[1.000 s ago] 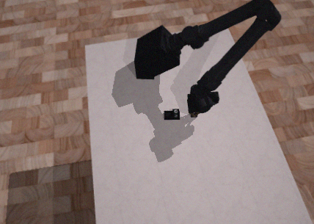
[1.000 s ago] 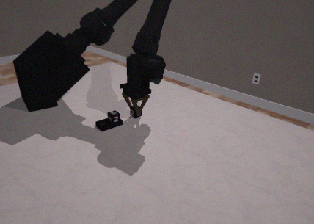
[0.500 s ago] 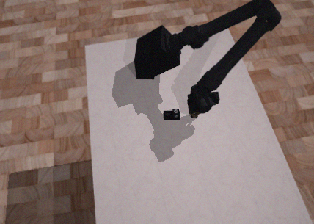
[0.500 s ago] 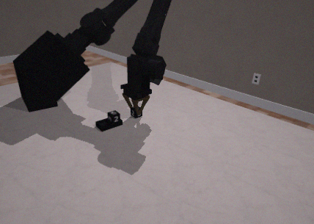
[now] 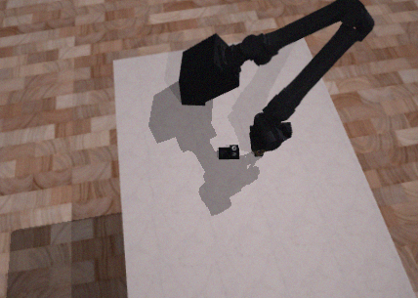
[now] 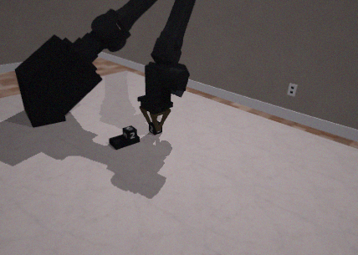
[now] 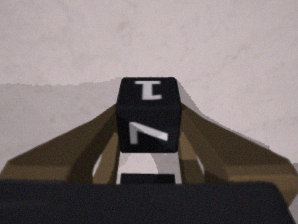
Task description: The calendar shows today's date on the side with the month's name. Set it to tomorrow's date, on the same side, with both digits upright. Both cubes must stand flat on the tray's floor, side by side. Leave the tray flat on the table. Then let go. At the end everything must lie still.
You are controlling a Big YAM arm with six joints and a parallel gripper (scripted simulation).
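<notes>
Right now my hand is right at the black digit cube. The rest, counted from my hand: black tray 10 mm behind, 110 mm to the right, 10 mm below.
</notes>
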